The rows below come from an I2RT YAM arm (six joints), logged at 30 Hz.
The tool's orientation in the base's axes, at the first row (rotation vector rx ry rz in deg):
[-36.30, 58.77, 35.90]
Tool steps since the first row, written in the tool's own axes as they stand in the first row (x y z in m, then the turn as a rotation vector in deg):
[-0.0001, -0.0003, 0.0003, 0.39, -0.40, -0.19]
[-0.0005, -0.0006, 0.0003, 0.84, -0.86, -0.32]
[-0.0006, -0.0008, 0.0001, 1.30, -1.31, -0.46]
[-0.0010, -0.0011, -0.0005, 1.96, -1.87, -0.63]
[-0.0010, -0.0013, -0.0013, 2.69, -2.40, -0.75]
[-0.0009, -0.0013, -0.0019, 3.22, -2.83, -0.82]
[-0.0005, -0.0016, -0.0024, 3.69, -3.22, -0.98]
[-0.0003, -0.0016, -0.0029, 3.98, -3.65, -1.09]
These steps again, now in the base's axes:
[0.0004, 0.0000, 0.0003, 0.33, -0.34, -0.35]
[0.0004, -0.0003, 0.0007, 0.77, -0.66, -0.73]
[0.0004, -0.0006, 0.0007, 1.19, -0.98, -1.12]
[0.0001, -0.0013, 0.0009, 1.75, -1.36, -1.68]
[-0.0002, -0.0020, 0.0007, 2.35, -1.67, -2.29]
[-0.0005, -0.0024, 0.0003, 2.83, -1.91, -2.72]
[-0.0004, -0.0029, -0.0002, 3.20, -2.20, -3.14]
[-0.0006, -0.0032, -0.0005, 3.56, -2.52, -3.36]

